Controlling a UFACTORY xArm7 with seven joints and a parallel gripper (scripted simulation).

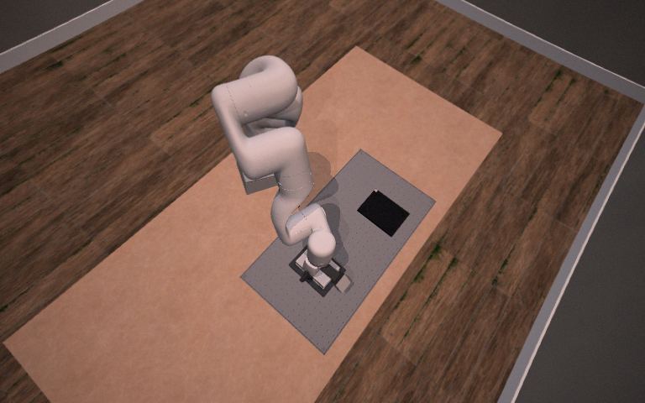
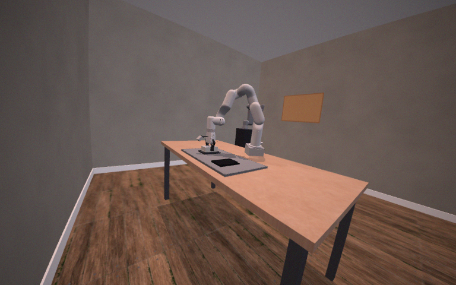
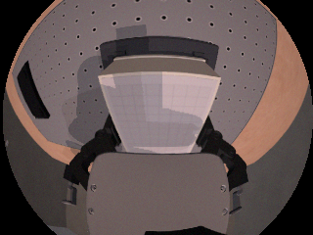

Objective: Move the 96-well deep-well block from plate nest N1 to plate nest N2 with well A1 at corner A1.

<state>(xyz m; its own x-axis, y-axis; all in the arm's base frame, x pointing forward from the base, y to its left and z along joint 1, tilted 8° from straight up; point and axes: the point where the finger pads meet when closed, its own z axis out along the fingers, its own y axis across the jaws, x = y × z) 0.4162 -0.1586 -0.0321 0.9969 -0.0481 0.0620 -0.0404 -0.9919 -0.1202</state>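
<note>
My hand is right at the deep-well block. Round my hand: nest N1: 330 mm to the left, 60 mm ahead, 30 mm below; nest N2: 30 mm below.
</note>
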